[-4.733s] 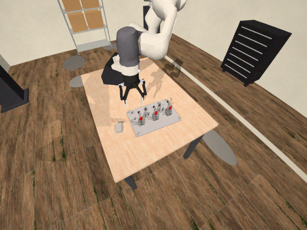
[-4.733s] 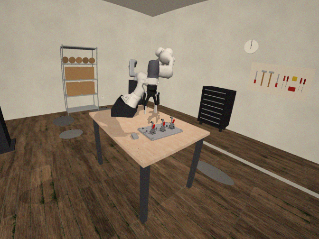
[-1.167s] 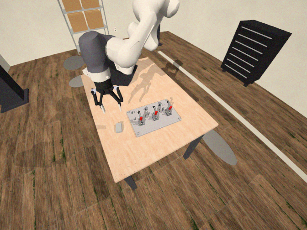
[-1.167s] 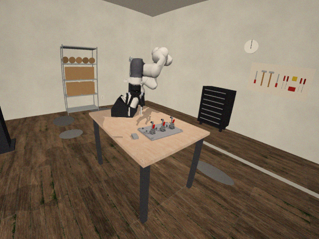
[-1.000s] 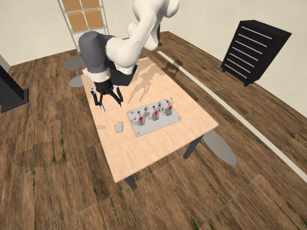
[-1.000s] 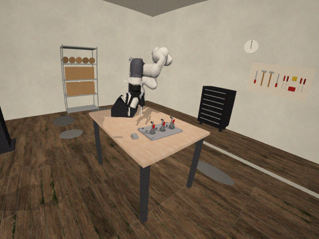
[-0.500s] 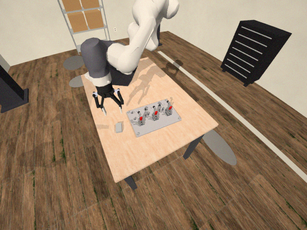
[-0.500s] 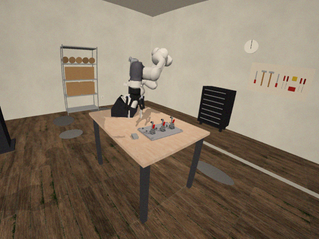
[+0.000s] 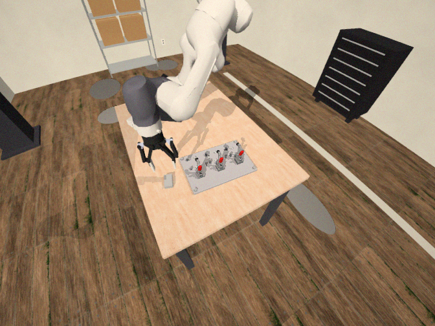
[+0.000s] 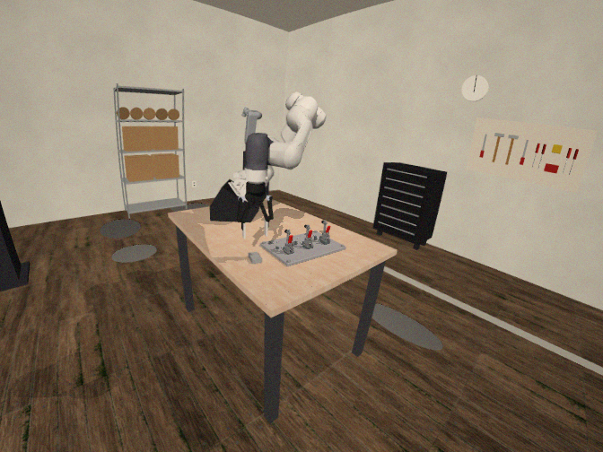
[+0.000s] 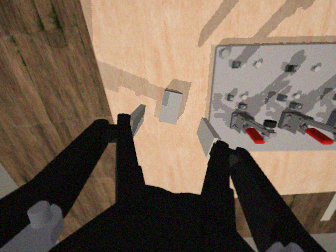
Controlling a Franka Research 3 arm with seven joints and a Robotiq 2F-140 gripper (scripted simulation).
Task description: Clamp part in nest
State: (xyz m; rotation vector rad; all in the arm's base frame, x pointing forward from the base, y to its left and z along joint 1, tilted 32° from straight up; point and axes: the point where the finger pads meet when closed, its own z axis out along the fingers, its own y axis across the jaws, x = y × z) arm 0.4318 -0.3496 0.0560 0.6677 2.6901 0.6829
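Now: hand 120 mm above the grey block. Round my hand: plate 50 mm ahead, 260 mm to the left, 120 mm below.
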